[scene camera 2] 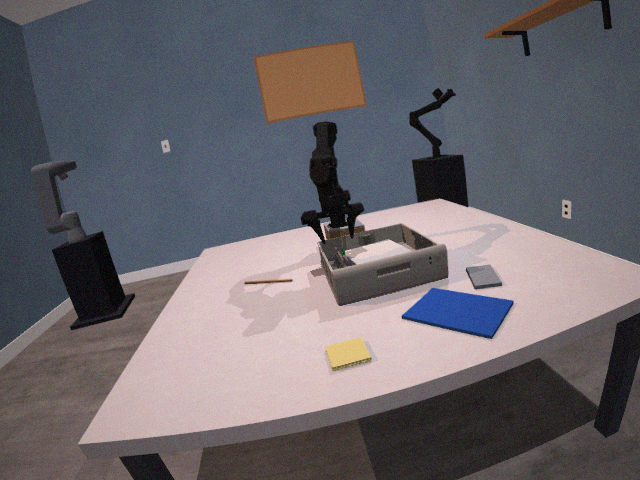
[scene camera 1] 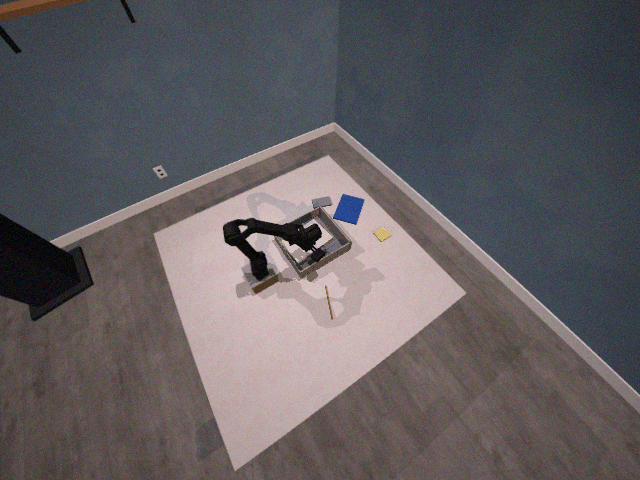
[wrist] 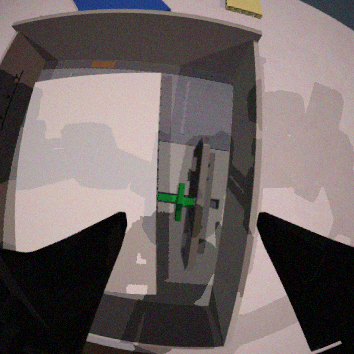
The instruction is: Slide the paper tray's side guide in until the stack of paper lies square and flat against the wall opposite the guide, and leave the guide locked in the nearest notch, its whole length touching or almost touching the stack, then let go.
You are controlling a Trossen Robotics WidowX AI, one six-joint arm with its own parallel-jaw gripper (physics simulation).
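Places are measured from the arm's base along level axes (x right, y ahead, z up), in metres.
Pixels of known places: gripper, between the fingertips: (scene camera 2: 338, 241) (scene camera 1: 314, 250) (wrist: 192, 219); arm's base, origin of its link: (scene camera 2: 338, 225) (scene camera 1: 260, 273).
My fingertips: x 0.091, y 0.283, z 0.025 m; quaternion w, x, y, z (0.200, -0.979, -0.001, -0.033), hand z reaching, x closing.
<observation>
Ahead of a thing's pixels: the offset from my fingertips to its top centre.
The grey paper tray @(dz -0.012, dx -0.090, dy +0.053 m) (scene camera 1: 328, 259) (scene camera 2: 361, 286) (wrist: 140, 37) holds a white paper stack @(dz -0.067, dx -0.114, dy +0.034 m) (scene camera 2: 379, 251) (wrist: 95, 155). In the wrist view a narrow strip shows between the stack's left edge and the left wall. The side guide @(dz -0.026, dx +0.001, dy +0.009 m) (wrist: 201, 192), a dark grey upright plate, stands right of the stack with a gap between them. Its green lever @(dz -0.026, dx -0.009, dy +0.010 m) (scene camera 2: 342, 252) (wrist: 180, 201) points left, its end at the stack's right edge. My gripper (scene camera 2: 338, 238) (wrist: 192, 219) is open and empty above the tray, left finger over the stack, right finger by the right wall's rim. The notches cannot be made out.
A blue folder @(dz -0.100, dx -0.132, dy +0.399 m) (scene camera 1: 349, 209) (scene camera 2: 460, 312) (wrist: 120, 4), a yellow notepad @(dz -0.096, dx +0.135, dy +0.407 m) (scene camera 1: 382, 234) (scene camera 2: 348, 353) (wrist: 244, 7) and a grey flat block @(dz -0.098, dx -0.287, dy +0.303 m) (scene camera 1: 321, 202) (scene camera 2: 483, 276) lie beyond the tray. A brown pencil @(dz -0.101, dx +0.230, dy -0.104 m) (scene camera 1: 328, 302) (scene camera 2: 268, 281) lies beside it. The tray's walls rise around the guide.
</observation>
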